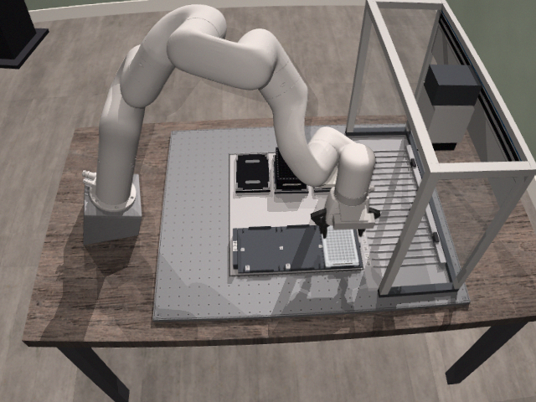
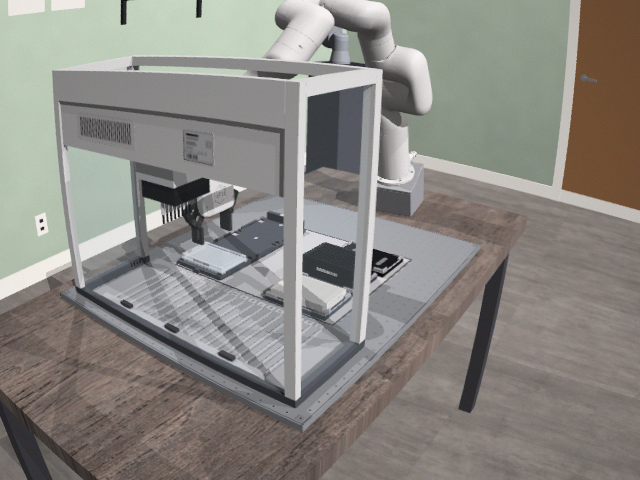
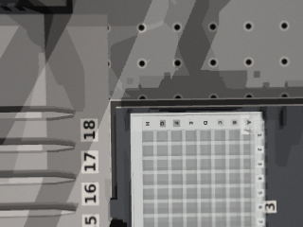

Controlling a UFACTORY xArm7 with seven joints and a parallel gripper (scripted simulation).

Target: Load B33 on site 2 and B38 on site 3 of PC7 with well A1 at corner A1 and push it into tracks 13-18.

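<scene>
My gripper is now 25 cm to the right of the cream 384-well plate B33, 6 cm above it and 5 cm past it. The rest, counted from my hand: 96-well plate B38 (6 cm below); then dark carrier PC7 (11 cm behind, 6 cm below, 2 cm to the right); then frame post (17 cm above, 12 cm to the right, 12 cm ahead).
</scene>
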